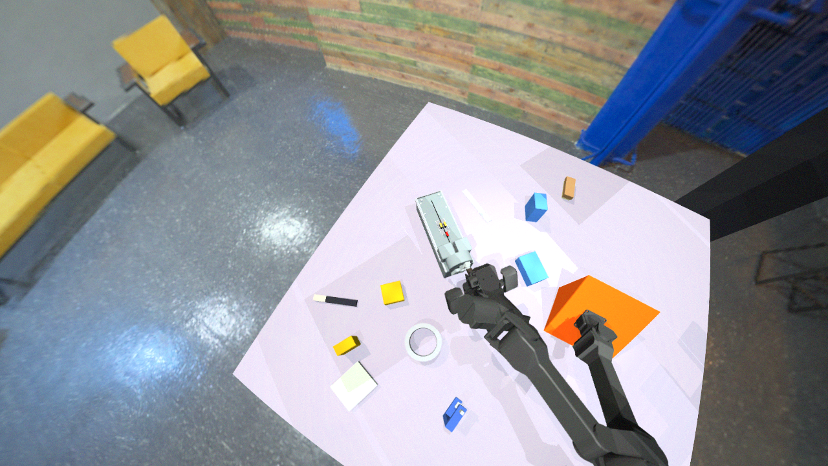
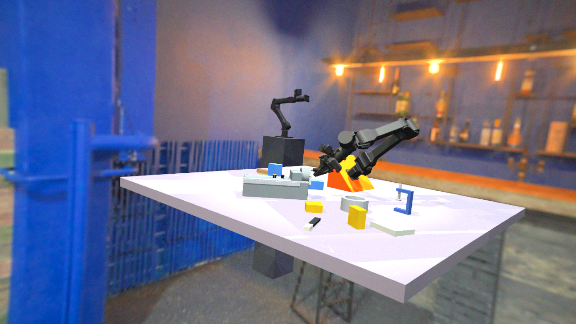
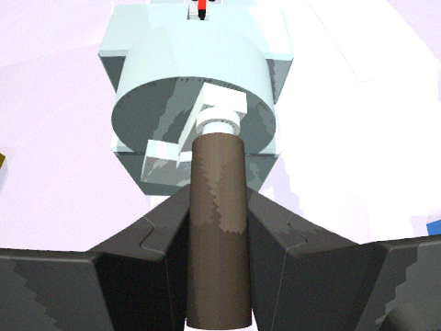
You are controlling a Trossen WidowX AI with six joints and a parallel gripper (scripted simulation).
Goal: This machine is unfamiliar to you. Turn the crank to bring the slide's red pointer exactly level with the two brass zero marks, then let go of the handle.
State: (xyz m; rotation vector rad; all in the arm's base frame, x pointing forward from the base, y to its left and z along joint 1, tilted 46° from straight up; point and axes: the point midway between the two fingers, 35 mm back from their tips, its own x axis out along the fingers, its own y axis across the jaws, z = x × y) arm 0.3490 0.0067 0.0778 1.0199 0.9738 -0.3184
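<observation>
The red pointer is 110 mm ahead of my gripper tip, 80 mm to the right of it and 10 mm below it. The rest, counted from my gripper tip: brown crank handle 20 mm above, 10 mm to the left, 10 mm behind; metal strip 270 mm to the right, 90 mm below, 80 mm ahead; blue clamp 330 mm to the left, 140 mm behind, 40 mm below.
</observation>
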